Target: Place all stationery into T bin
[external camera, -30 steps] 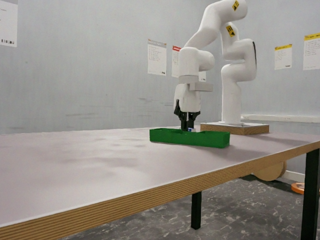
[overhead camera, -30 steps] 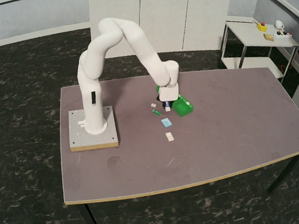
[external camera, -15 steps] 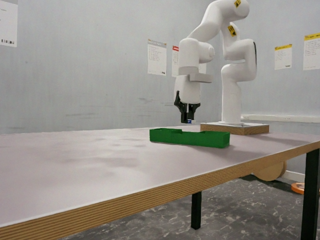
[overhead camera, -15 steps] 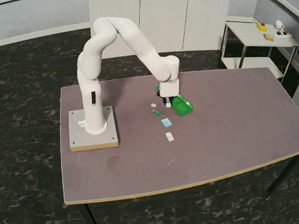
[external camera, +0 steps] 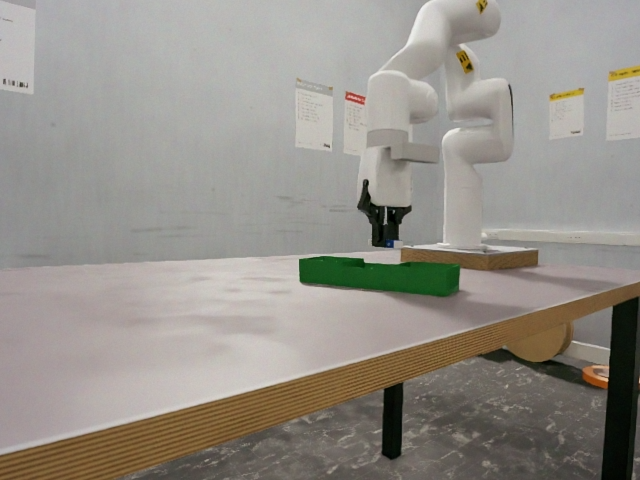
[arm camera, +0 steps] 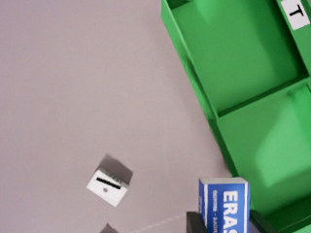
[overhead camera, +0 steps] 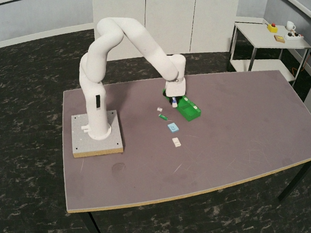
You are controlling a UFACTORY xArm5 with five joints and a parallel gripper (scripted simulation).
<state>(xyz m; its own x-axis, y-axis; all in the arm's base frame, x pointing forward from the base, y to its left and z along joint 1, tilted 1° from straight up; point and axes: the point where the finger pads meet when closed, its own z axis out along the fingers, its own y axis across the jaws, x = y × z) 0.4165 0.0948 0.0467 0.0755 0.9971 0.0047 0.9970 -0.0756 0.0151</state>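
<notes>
Now: the light blue block 30 mm behind my hand, 120 mm to the right of it and 80 mm below it. The rest, counted from my hand: long green bin: 60 mm ahead, 40 mm to the left, 60 mm below; flat white piece: 40 mm behind, 220 mm to the right, 80 mm below; green marker: 70 mm behind, 40 mm to the right, 70 mm below.
</notes>
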